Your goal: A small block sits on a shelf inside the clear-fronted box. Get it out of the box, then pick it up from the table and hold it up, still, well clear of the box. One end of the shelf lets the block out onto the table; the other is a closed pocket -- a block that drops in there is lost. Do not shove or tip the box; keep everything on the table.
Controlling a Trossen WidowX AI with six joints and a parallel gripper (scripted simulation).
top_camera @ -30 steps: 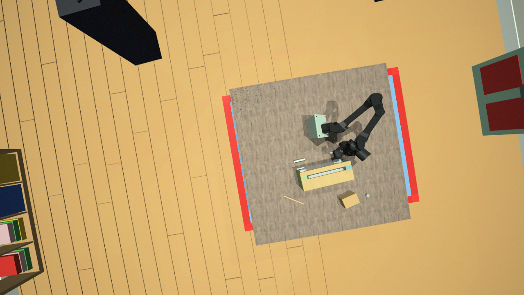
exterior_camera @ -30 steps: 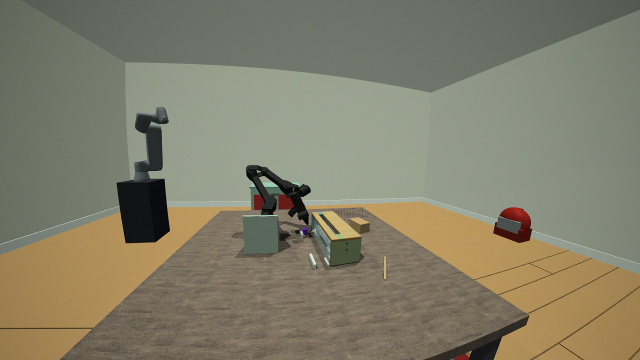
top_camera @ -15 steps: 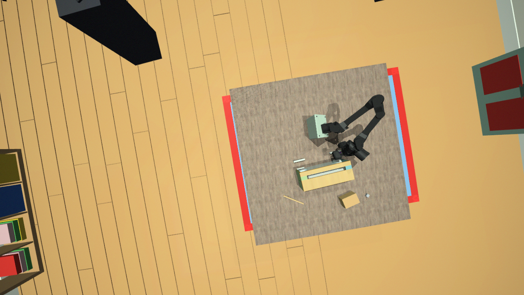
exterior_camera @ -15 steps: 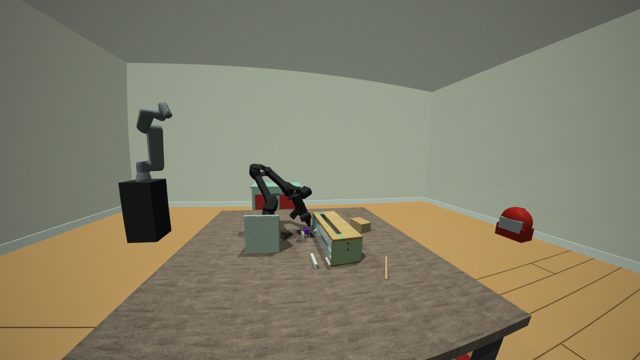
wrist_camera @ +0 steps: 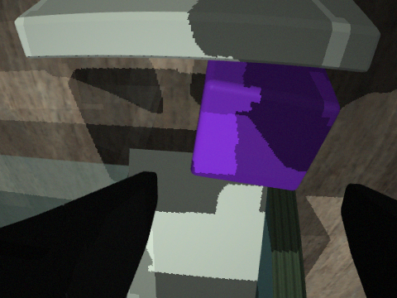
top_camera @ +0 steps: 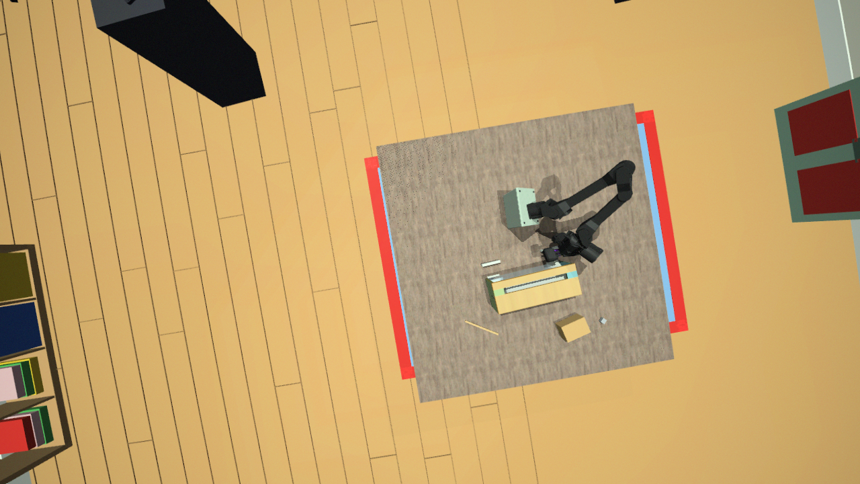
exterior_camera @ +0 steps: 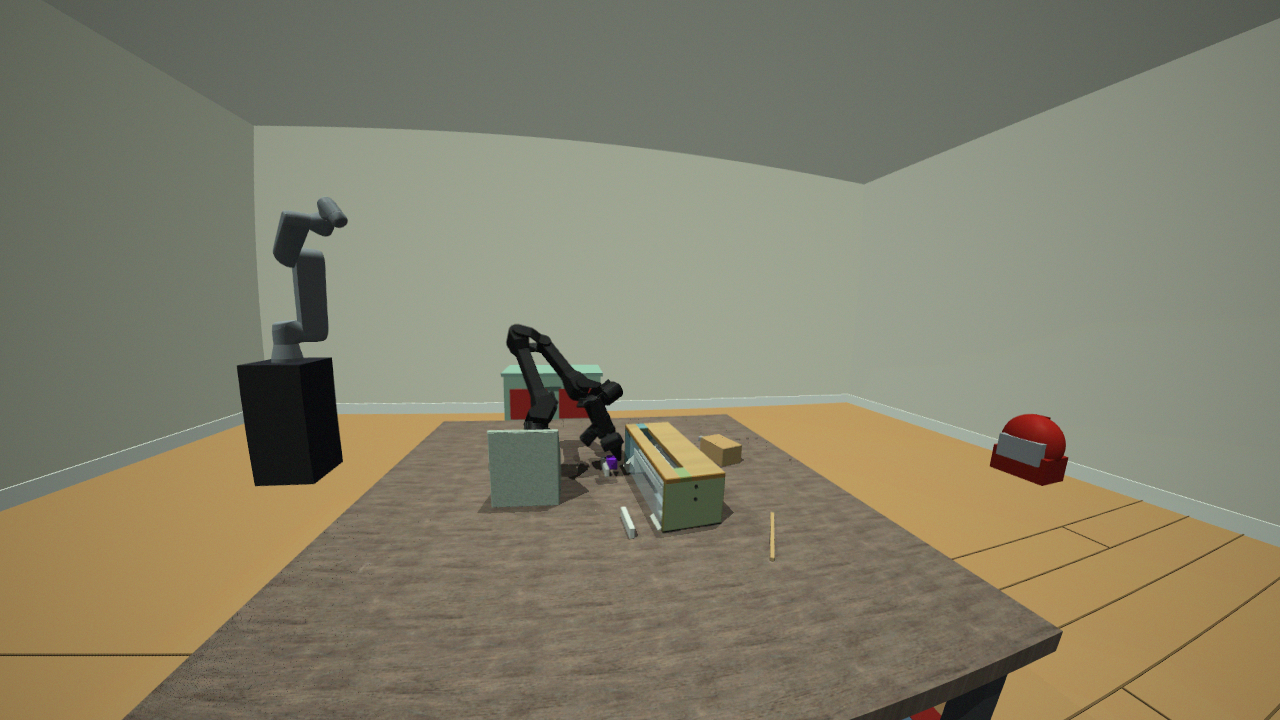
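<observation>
Now: gripper tip 2 cm past the small purple block and 2 cm above it. The rest, counted from my gripper tip: clear-fronted box (17 cm to the right, 6 cm ahead, 3 cm above); then thin wooden stick (44 cm to the right, 25 cm ahead, 3 cm below); then tan box (35 cm ahead, 1 cm to the right).
</observation>
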